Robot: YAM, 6 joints.
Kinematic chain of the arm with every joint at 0, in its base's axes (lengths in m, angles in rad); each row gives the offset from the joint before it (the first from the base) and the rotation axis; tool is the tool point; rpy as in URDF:
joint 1: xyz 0 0 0.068 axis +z
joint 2: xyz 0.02 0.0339 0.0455 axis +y
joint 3: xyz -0.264 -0.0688 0 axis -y
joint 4: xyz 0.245 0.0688 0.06 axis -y
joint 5: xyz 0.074 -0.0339 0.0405 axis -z
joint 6: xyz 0.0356 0 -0.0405 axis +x
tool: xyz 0 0 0 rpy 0 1.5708 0
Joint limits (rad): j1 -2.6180..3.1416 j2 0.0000..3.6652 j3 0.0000..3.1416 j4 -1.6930..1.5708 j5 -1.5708..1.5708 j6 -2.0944..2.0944
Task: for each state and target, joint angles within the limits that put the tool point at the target. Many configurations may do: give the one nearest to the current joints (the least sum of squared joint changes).
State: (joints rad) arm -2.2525 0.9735 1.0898 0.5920 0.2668 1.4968
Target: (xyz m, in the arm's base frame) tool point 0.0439 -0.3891 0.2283
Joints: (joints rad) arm -1.4422 1.7377 0.9985 0.5097 0.1791 1.4968
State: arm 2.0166 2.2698 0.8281 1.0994 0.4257 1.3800
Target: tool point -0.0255 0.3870 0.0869
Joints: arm 1.6772 2.1638 0.8320 1.1256 0.4583 1.3800
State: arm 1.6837 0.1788 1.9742 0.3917 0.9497 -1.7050
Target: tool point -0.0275 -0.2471 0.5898
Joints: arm 1.3488 0.5154 1.9189 0.3659 0.8866 -1.7050
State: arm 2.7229 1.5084 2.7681 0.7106 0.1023 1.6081
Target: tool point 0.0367 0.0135 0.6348
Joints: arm 3.0095 0.8327 1.6640 0.7176 0.5371 1.6081
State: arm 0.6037 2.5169 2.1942 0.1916 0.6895 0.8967
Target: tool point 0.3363 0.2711 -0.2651
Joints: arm 0.7264 3.3664 2.0276 0.1605 0.6212 0.8967
